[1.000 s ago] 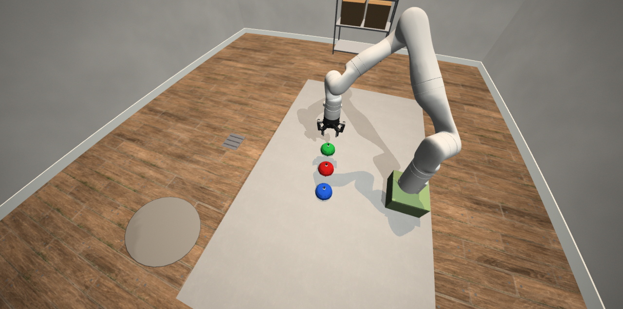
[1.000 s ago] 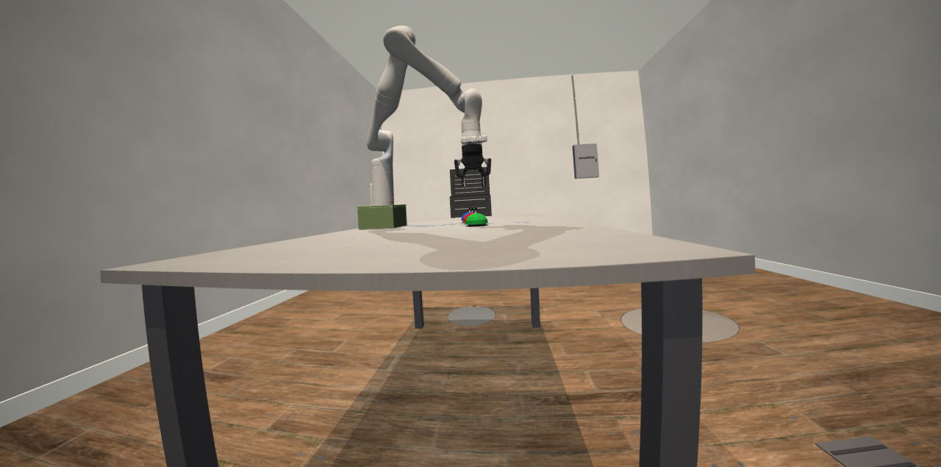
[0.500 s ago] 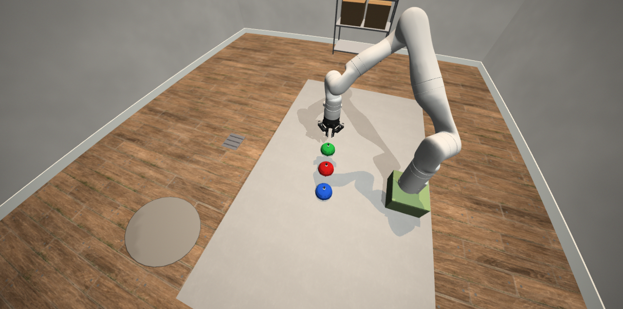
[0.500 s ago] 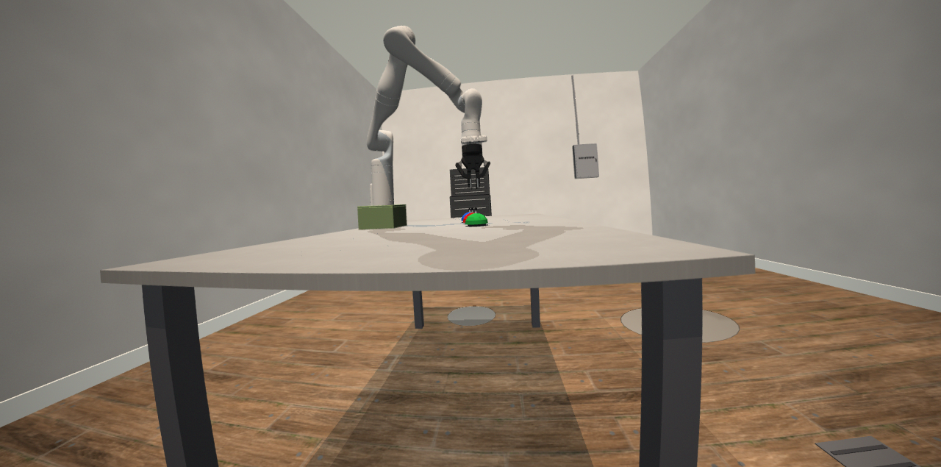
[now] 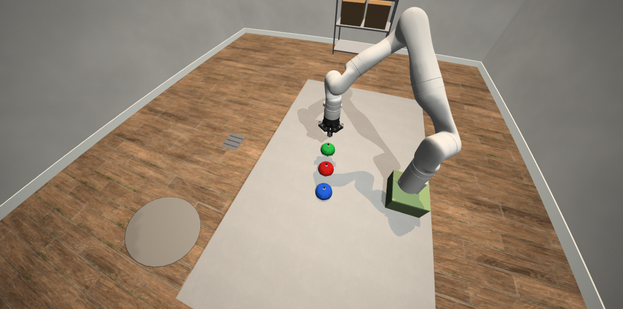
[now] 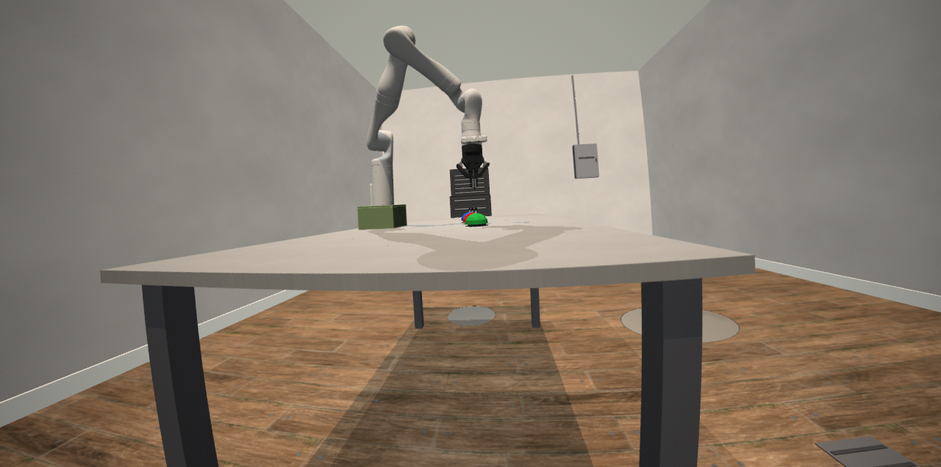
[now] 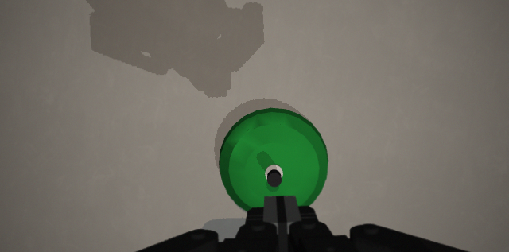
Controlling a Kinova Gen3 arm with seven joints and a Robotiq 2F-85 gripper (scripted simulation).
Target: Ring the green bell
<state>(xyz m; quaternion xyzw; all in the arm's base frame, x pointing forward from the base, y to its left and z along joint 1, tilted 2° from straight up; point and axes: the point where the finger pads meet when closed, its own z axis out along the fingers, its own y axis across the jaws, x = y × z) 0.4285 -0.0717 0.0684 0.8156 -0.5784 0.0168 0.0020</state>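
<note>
Right now my hand is 11 cm above the green bell. Also, from my hand: red bell 4 cm behind, 12 cm to the left, 11 cm below; then blue bell 8 cm behind, 24 cm to the left, 11 cm below.
</note>
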